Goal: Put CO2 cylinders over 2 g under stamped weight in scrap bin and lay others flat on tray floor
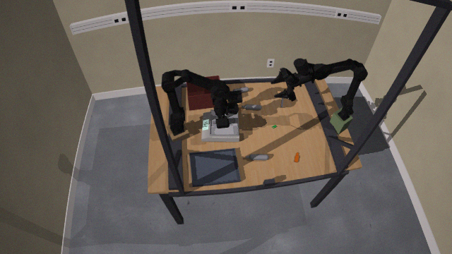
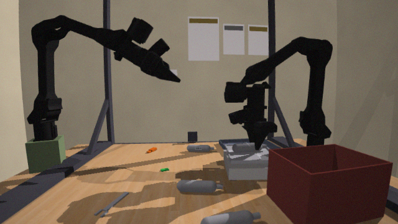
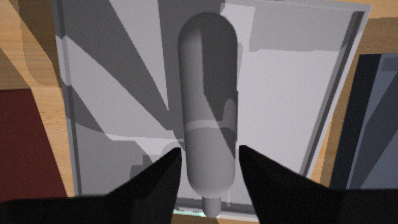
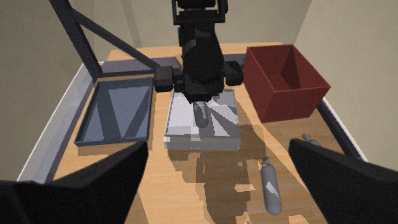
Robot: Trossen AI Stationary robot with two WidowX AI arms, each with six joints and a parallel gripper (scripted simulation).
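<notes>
My left hand is 240 mm short of the red scrap bin, 80 mm to the right of it and 70 mm above it. Also, from my left hand: orange piece: 400 mm to the right, 210 mm behind, 100 mm below; then tray: 240 mm behind, 100 mm below, 50 mm to the left; then green piece: 310 mm to the right, 100 mm below.
</notes>
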